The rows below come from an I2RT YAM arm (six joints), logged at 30 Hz.
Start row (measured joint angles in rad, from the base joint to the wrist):
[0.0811, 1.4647, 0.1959, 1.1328, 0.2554, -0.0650]
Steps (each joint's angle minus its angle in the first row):
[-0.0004, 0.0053, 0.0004, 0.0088, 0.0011, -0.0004]
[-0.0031, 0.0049, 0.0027, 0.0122, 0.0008, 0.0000]
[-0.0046, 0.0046, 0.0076, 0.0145, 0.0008, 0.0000]
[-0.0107, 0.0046, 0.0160, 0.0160, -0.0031, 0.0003]
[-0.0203, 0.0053, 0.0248, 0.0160, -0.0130, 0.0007]
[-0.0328, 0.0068, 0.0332, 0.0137, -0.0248, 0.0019]
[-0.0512, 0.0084, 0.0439, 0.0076, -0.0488, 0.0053]
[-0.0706, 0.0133, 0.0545, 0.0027, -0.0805, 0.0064]
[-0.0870, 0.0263, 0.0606, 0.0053, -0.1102, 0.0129]
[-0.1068, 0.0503, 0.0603, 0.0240, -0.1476, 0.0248]
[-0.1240, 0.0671, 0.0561, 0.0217, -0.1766, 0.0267]
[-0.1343, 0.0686, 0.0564, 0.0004, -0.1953, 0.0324]
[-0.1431, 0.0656, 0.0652, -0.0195, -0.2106, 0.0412]
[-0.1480, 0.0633, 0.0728, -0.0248, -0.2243, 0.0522]
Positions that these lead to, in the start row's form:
[0.0807, 1.4700, 0.1963, 1.1416, 0.2565, -0.0654]
[0.0780, 1.4696, 0.1986, 1.1450, 0.2562, -0.0650]
[0.0765, 1.4693, 0.2035, 1.1473, 0.2562, -0.0650]
[0.0704, 1.4693, 0.2119, 1.1488, 0.2523, -0.0647]
[0.0608, 1.4700, 0.2207, 1.1488, 0.2424, -0.0643]
[0.0483, 1.4715, 0.2291, 1.1465, 0.2306, -0.0631]
[0.0299, 1.4731, 0.2398, 1.1404, 0.2066, -0.0597]
[0.0105, 1.4780, 0.2504, 1.1355, 0.1749, -0.0586]
[-0.0059, 1.4910, 0.2565, 1.1381, 0.1452, -0.0521]
[-0.0257, 1.5150, 0.2562, 1.1568, 0.1078, -0.0402]
[-0.0429, 1.5318, 0.2520, 1.1545, 0.0788, -0.0383]
[-0.0532, 1.5333, 0.2523, 1.1332, 0.0601, -0.0326]
[-0.0620, 1.5303, 0.2611, 1.1133, 0.0448, -0.0238]
[-0.0669, 1.5280, 0.2687, 1.1080, 0.0311, -0.0128]

